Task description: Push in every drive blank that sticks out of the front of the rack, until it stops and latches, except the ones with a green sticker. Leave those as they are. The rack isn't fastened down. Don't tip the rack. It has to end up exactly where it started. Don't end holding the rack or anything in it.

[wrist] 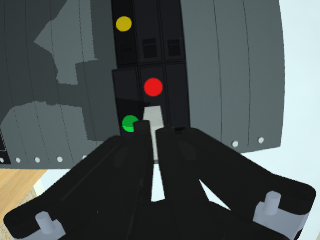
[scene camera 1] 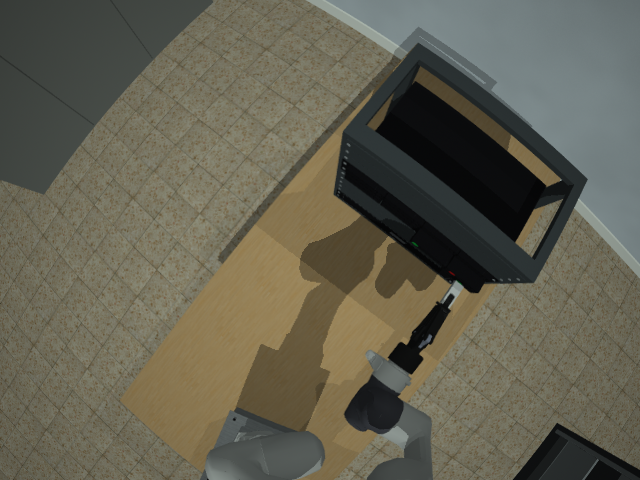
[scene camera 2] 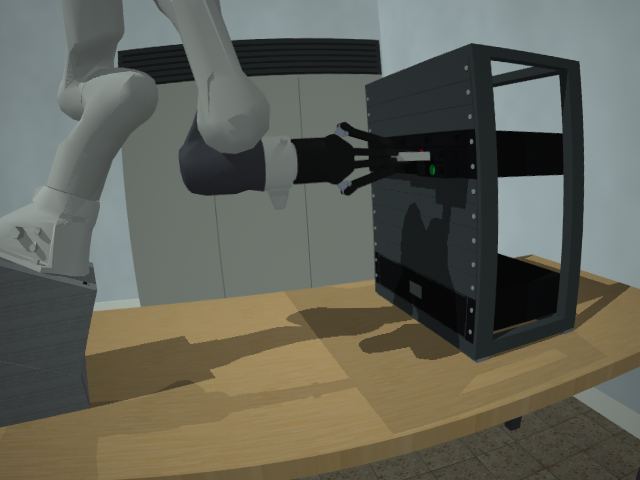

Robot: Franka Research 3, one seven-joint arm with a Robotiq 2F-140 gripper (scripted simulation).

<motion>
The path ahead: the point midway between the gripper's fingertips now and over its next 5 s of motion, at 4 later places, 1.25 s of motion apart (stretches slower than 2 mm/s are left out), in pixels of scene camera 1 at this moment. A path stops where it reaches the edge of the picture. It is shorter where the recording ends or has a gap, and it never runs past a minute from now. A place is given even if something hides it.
The gripper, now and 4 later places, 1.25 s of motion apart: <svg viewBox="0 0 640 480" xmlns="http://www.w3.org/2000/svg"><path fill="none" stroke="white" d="M459 283L460 281L464 275L466 271L467 269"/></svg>
</motion>
